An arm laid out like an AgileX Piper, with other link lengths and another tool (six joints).
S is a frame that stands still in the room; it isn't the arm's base.
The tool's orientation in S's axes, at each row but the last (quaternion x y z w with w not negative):
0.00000, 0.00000, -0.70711, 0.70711
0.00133, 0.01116, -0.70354, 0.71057
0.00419, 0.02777, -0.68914, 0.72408
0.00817, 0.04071, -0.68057, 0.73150
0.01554, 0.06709, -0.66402, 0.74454
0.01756, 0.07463, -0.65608, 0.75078
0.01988, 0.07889, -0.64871, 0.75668
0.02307, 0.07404, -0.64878, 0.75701
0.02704, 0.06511, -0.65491, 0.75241
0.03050, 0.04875, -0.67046, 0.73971
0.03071, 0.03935, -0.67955, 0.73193
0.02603, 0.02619, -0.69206, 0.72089
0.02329, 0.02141, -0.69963, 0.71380
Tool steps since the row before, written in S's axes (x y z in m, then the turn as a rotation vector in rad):
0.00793, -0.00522, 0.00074, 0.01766, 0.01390, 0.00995
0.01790, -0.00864, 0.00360, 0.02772, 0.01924, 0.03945
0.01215, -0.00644, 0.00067, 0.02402, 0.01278, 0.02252
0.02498, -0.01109, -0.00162, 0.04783, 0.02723, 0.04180
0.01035, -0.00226, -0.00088, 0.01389, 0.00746, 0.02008
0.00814, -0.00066, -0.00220, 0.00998, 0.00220, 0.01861
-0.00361, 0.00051, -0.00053, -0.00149, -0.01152, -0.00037
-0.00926, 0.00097, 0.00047, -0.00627, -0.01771, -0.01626
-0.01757, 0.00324, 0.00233, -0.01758, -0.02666, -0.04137
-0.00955, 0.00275, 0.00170, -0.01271, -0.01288, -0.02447
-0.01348, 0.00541, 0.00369, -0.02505, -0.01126, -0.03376
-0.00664, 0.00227, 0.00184, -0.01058, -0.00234, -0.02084
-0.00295, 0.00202, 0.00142, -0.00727, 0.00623, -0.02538
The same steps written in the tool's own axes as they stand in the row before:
0.00522, 0.00793, 0.00074, -0.01390, 0.01766, 0.00995
0.00875, 0.01776, 0.00400, -0.01966, 0.02736, 0.03949
0.00699, 0.01178, 0.00137, -0.01262, 0.02389, 0.02275
0.01291, 0.02414, 0.00034, -0.02668, 0.04784, 0.04214
0.00347, 0.01005, 0.00020, -0.00826, 0.01332, 0.02015
0.00199, 0.00811, -0.00137, -0.00340, 0.00883, 0.01901
-0.00095, -0.00344, -0.00093, 0.01111, -0.00326, 0.00102
-0.00238, -0.00900, -0.00042, 0.01872, -0.00797, -0.01426
-0.00584, -0.01703, 0.00080, 0.02935, -0.01929, -0.03870
-0.00383, -0.00926, 0.00109, 0.01428, -0.01343, -0.02328
-0.00672, -0.01307, 0.00293, 0.01269, -0.02553, -0.03288
-0.00267, -0.00654, 0.00166, 0.00344, -0.01069, -0.02063
-0.00216, -0.00290, 0.00130, -0.00476, -0.00723, -0.02571

